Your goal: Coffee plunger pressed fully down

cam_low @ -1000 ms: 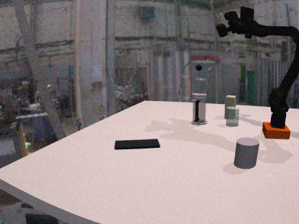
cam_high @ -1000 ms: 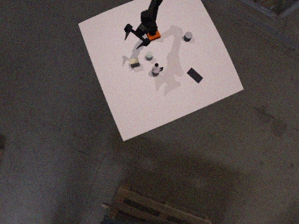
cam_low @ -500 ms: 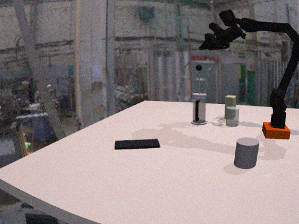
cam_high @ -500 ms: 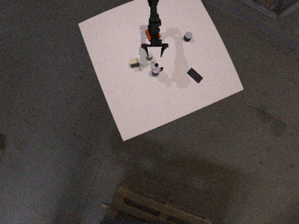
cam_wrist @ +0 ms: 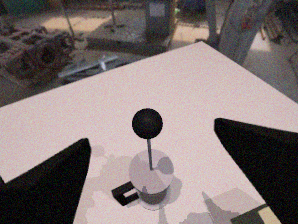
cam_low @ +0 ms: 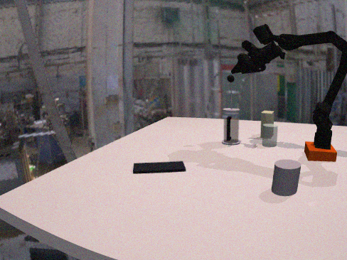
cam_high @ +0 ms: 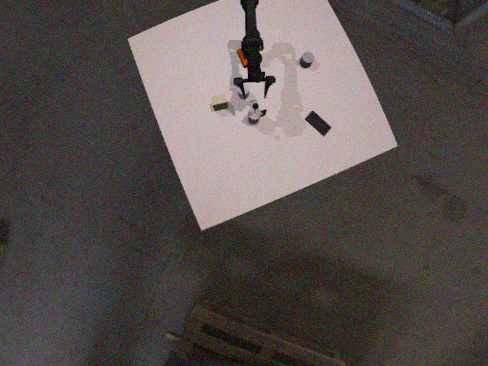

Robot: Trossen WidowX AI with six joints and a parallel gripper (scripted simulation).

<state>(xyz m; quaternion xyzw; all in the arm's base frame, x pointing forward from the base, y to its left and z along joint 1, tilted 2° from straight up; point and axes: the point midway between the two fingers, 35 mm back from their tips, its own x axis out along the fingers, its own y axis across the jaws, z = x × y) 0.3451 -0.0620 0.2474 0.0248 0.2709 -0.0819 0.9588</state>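
My gripper tip is 15 cm above the coffee press, 2 cm short of it and 1 cm to the right of it. From my gripper tip the other things lie so: grey cylinder (39 cm to the left, 25 cm behind, 24 cm below); beige block (22 cm below, 17 cm to the right, 10 cm behind).
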